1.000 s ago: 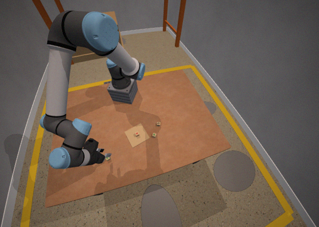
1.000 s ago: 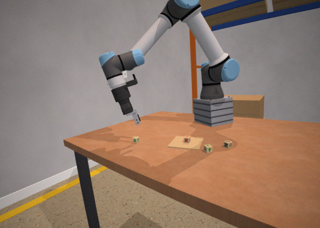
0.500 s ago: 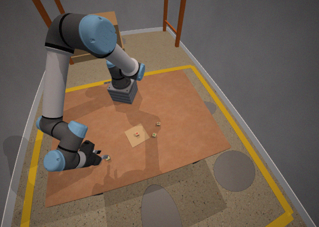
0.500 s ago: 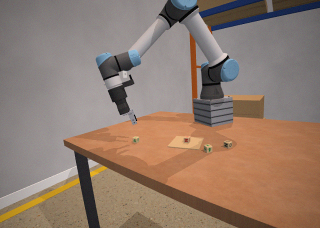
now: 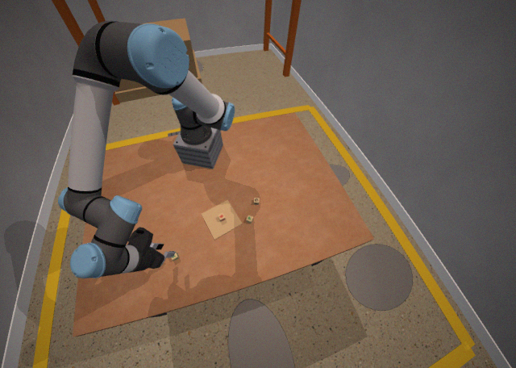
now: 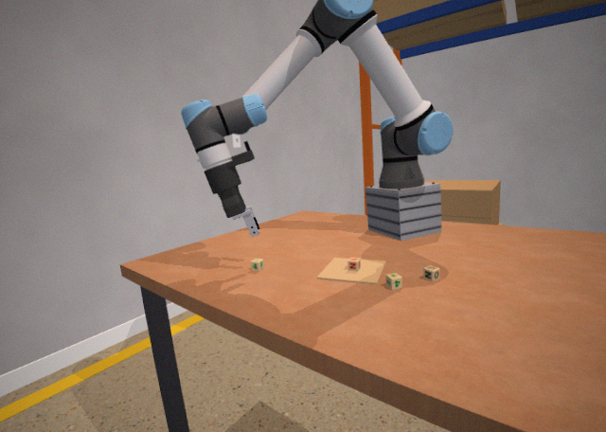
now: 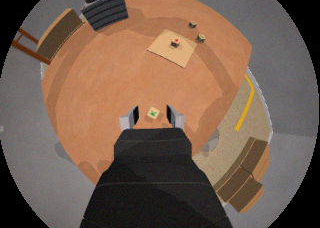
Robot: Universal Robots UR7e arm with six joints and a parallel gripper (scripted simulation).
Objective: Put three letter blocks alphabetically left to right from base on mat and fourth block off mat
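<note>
Now: the tan mat 120 mm behind my hand, 220 mm to the left of it and 110 mm below it.
</note>
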